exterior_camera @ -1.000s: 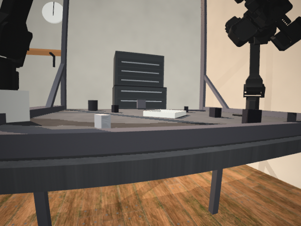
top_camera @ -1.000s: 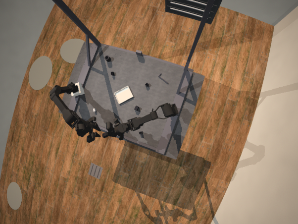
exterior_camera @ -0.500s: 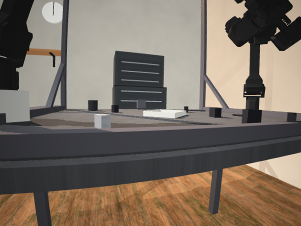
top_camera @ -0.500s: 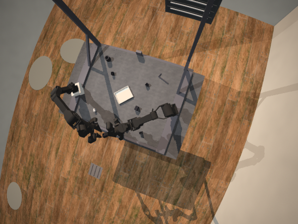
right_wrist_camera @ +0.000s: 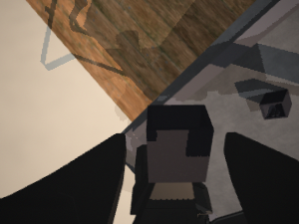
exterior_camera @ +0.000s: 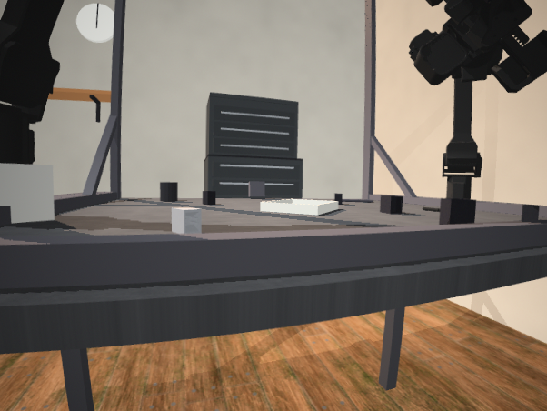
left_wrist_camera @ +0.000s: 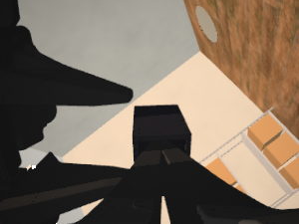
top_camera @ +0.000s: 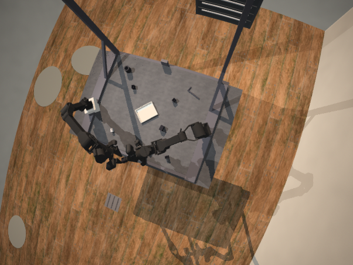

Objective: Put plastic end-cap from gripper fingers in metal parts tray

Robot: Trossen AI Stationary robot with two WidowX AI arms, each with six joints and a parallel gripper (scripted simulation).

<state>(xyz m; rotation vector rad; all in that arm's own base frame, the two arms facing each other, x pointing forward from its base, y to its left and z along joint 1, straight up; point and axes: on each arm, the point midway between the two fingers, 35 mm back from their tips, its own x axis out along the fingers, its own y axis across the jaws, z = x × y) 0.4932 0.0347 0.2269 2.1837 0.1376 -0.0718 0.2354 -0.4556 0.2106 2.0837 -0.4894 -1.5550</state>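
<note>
Now: the black plastic end-cap 4 cm below my right hand, 3 cm to the left of it and 1 cm ahead of it. Round my right hand: pale metal parts tray 32 cm behind, 27 cm below, 3 cm to the left.
The black plastic end-cap is 2 cm ahead of my left hand and 3 cm to the right of it. Also, from my left hand: pale metal parts tray: 31 cm behind, 3 cm to the right, 24 cm below.
</note>
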